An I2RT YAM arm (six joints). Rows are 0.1 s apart.
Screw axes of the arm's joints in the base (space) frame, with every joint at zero. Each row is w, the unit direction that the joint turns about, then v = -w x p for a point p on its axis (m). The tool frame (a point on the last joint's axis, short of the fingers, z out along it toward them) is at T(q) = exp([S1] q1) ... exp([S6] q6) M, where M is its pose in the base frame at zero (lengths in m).
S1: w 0 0 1 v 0 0 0
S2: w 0 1 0 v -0.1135 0 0.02
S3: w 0 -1 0 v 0.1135 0 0.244
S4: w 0 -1 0 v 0.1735 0 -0.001
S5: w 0 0 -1 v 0 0.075 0
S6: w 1 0 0 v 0 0.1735 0
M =
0 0 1 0.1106
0 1 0 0
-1 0 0 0.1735
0 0 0 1
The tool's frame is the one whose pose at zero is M.
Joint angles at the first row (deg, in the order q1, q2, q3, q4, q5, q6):
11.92, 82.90, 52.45, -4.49, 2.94, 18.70
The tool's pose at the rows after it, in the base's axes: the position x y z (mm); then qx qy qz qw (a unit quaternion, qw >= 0):
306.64 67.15 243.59 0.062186 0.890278 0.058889 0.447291
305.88 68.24 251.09 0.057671 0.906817 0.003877 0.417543
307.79 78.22 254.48 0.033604 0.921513 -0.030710 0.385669
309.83 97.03 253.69 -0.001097 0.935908 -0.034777 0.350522
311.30 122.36 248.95 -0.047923 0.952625 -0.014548 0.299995
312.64 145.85 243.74 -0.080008 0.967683 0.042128 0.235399
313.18 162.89 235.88 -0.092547 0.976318 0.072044 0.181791
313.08 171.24 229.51 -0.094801 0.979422 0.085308 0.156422
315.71 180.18 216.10 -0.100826 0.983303 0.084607 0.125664
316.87 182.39 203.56 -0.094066 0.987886 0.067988 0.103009
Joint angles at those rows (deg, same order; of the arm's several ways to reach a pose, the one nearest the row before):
13.24, 81.91, 53.01, -7.86, 7.82, 17.30
14.03, 82.49, 56.95, -16.38, 12.92, 15.53
16.03, 84.51, 60.95, -23.22, 15.96, 13.85
19.12, 87.37, 64.74, -28.83, 16.01, 13.36
22.81, 91.30, 69.07, -34.96, 12.78, 13.27
25.52, 95.45, 73.65, -40.94, 4.92, 14.87
27.50, 99.04, 76.82, -45.22, 0.18, 16.63
28.48, 100.84, 77.81, -46.54, -1.98, 17.78
29.41, 103.97, 79.03, -47.90, -3.10, 18.17
29.71, 106.15, 79.28, -49.12, -2.23, 19.10

